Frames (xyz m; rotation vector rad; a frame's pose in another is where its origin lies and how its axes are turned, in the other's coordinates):
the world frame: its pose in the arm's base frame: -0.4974 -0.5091 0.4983 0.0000 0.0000 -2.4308
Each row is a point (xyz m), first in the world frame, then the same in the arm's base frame.
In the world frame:
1: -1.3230 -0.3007 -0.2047
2: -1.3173 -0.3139 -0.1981
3: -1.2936 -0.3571 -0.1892
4: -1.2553 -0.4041 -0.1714
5: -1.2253 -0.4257 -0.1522
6: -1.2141 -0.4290 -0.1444
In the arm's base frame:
1: 0.3090 0.5820 0.2936
2: 0.2961 0.5882 0.3002
3: 0.2500 0.6055 0.3091
4: 0.1903 0.6161 0.3269
5: 0.1534 0.6129 0.3461
6: 0.1428 0.6081 0.3539

